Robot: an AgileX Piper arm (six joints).
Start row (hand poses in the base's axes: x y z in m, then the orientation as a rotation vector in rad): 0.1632 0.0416 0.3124 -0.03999 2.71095 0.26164
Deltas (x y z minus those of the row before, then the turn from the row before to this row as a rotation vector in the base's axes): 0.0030 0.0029 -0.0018 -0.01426 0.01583 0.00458; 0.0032 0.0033 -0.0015 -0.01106 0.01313 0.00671; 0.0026 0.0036 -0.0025 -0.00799 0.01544 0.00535; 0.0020 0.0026 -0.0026 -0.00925 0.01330 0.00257; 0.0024 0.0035 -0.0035 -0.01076 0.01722 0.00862; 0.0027 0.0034 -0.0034 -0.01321 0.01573 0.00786; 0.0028 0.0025 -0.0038 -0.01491 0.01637 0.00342; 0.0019 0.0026 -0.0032 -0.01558 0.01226 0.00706; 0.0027 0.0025 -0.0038 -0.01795 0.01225 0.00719; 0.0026 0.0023 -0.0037 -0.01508 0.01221 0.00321; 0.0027 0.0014 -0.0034 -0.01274 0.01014 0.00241; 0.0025 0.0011 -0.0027 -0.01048 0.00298 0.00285; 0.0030 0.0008 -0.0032 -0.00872 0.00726 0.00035; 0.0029 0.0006 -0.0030 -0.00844 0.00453 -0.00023; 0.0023 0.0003 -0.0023 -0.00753 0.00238 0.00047; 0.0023 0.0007 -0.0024 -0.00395 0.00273 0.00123; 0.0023 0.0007 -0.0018 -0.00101 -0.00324 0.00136; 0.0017 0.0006 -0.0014 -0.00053 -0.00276 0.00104; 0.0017 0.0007 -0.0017 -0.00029 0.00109 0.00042; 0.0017 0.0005 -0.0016 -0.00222 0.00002 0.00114; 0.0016 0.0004 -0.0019 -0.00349 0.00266 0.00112
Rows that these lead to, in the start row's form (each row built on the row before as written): 0.1662 0.0445 0.3106 -0.04845 2.72885 0.24499; 0.1694 0.0478 0.3091 -0.05929 2.74362 0.23293; 0.1720 0.0514 0.3066 -0.06727 2.76018 0.22482; 0.1740 0.0540 0.3040 -0.07199 2.77466 0.21395; 0.1764 0.0575 0.3005 -0.08523 2.79329 0.20279; 0.1791 0.0609 0.2971 -0.09823 2.81062 0.18774; 0.1819 0.0634 0.2933 -0.10541 2.82866 0.16916; 0.1838 0.0660 0.2901 -0.11819 2.84251 0.14985; 0.1865 0.0685 0.2863 -0.13174 2.85641 0.12703; 0.1891 0.0708 0.2826 -0.13908 2.86992 0.10733; 0.1918 0.0722 0.2792 -0.14488 2.88106 0.09049; 0.1943 0.0733 0.2765 -0.15094 2.88476 0.07621; 0.1973 0.0741 0.2733 -0.15310 2.89266 0.06438; 0.2002 0.0747 0.2703 -0.15434 2.89781 0.05255; 0.2025 0.0750 0.2680 -0.15639 2.90066 0.04194; 0.2048 0.0757 0.2656 -0.15893 2.90355 0.03667; 0.2071 0.0764 0.2638 -0.16099 2.90029 0.03515; 0.2088 0.0770 0.2624 -0.16251 2.89750 0.03431; 0.2105 0.0777 0.2607 -0.16320 2.89858 0.03406; 0.2122 0.0782 0.2591 -0.16524 2.89866 0.03104; 0.2138 0.0786 0.2572 -0.16756 2.90144 0.02642
